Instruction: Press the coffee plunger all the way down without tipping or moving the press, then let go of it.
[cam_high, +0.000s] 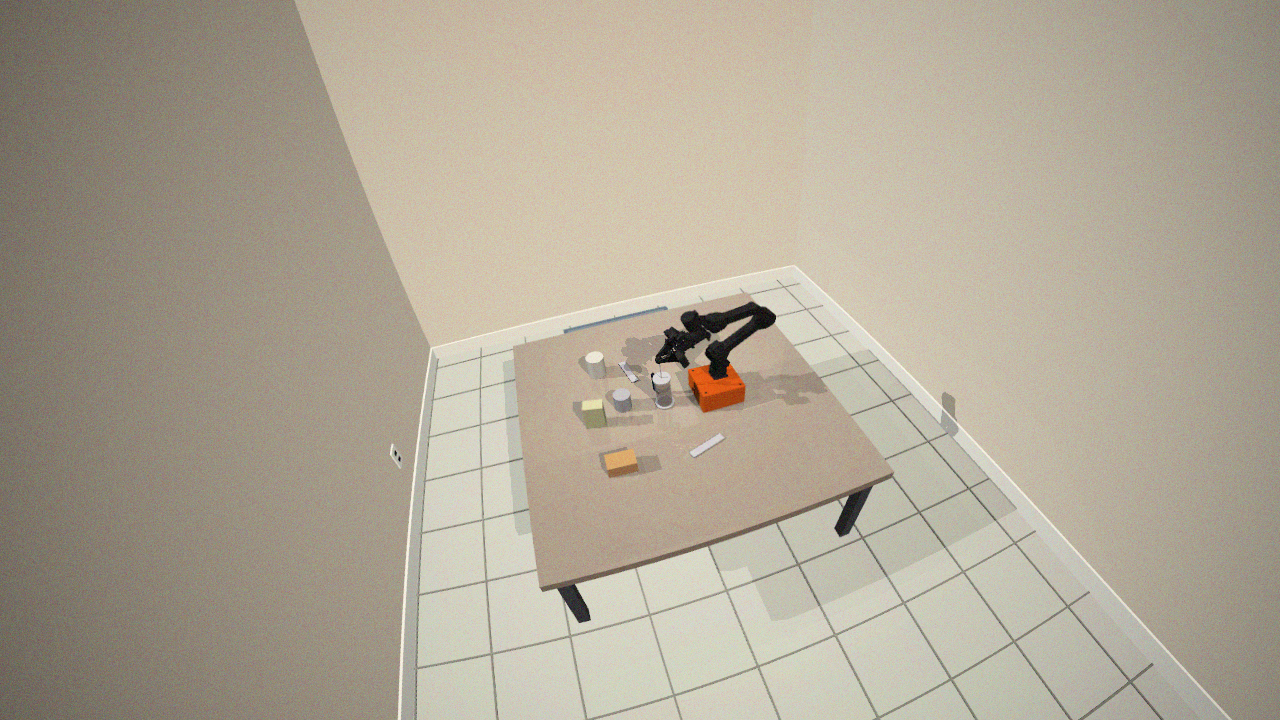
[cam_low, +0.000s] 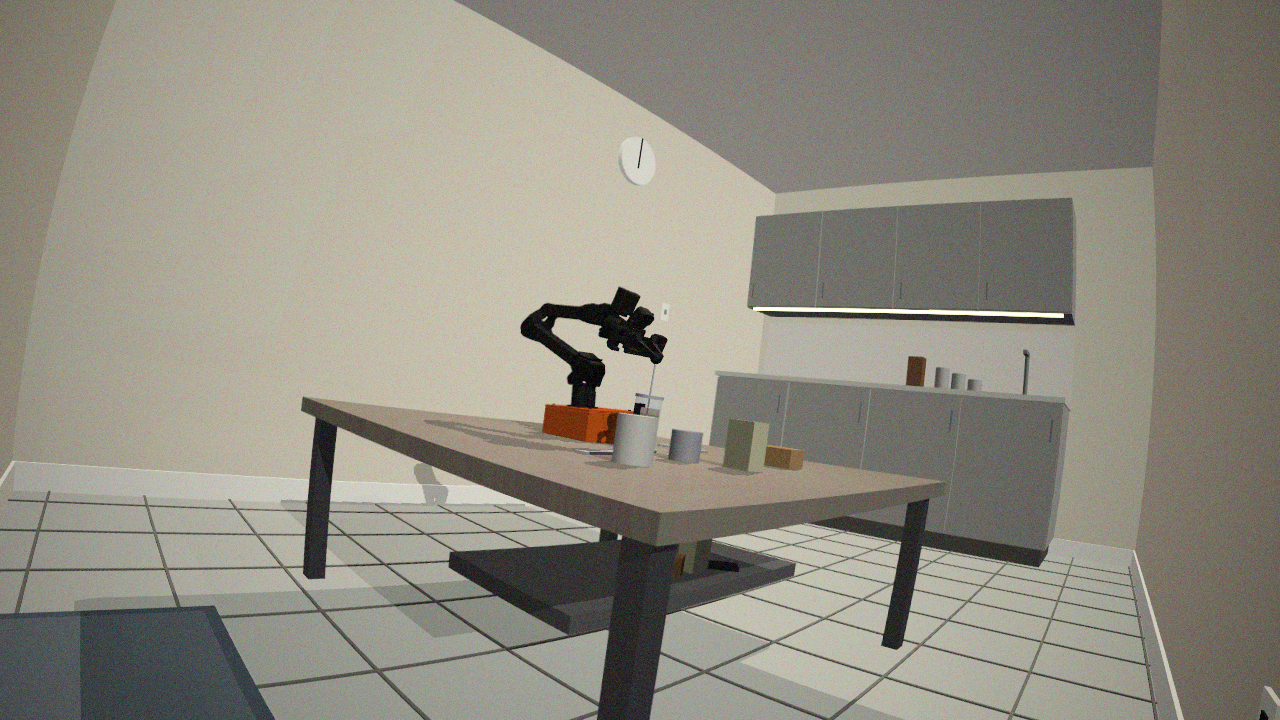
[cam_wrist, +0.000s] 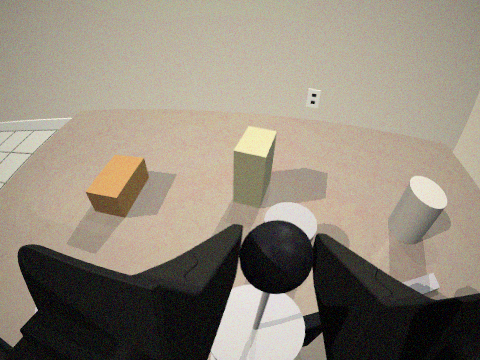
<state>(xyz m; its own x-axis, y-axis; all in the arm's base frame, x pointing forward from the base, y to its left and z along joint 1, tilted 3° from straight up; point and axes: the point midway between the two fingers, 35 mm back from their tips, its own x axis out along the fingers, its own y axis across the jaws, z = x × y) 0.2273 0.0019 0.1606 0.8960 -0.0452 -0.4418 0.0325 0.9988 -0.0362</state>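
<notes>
Now: gripper tip 12 cm above the coffee press, 1 cm to the left of it and 1 cm past it. Also, from my gripper tip: orange block 26 cm to the left, 24 cm ahead, 21 cm below; white cylinder 29 cm to the right, 21 cm ahead, 19 cm below; low grey cylinder 20 cm below, 15 cm ahead, 4 cm to the right.
</notes>
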